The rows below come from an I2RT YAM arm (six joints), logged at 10 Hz.
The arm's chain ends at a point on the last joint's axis. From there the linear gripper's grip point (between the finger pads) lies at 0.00 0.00 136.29 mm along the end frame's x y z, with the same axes.
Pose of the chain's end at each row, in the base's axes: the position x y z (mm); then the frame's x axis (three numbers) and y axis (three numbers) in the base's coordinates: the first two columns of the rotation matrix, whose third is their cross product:
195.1 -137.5 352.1 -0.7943 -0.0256 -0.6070 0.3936 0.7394 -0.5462
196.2 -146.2 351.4 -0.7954 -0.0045 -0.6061 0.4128 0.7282 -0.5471
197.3 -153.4 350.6 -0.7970 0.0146 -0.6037 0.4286 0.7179 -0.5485
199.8 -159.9 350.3 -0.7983 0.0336 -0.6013 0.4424 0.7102 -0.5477
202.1 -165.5 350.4 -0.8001 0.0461 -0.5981 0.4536 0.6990 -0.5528
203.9 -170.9 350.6 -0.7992 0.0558 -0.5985 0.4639 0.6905 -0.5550
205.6 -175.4 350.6 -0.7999 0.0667 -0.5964 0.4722 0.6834 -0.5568
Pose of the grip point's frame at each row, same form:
258.2 -229.2 273.4 -0.7943 -0.0256 -0.6070 0.3936 0.7394 -0.5462
256.7 -239.6 272.7 -0.7954 -0.0045 -0.6061 0.4128 0.7282 -0.5471
255.3 -248.2 271.8 -0.7970 0.0146 -0.6037 0.4286 0.7179 -0.5485
255.5 -255.7 271.0 -0.7983 0.0336 -0.6013 0.4424 0.7102 -0.5477
255.6 -262.8 271.3 -0.8001 0.0461 -0.5981 0.4536 0.6990 -0.5528
256.0 -269.2 271.9 -0.7992 0.0558 -0.5985 0.4639 0.6905 -0.5550
256.1 -274.5 271.8 -0.7999 0.0667 -0.5964 0.4722 0.6834 -0.5568

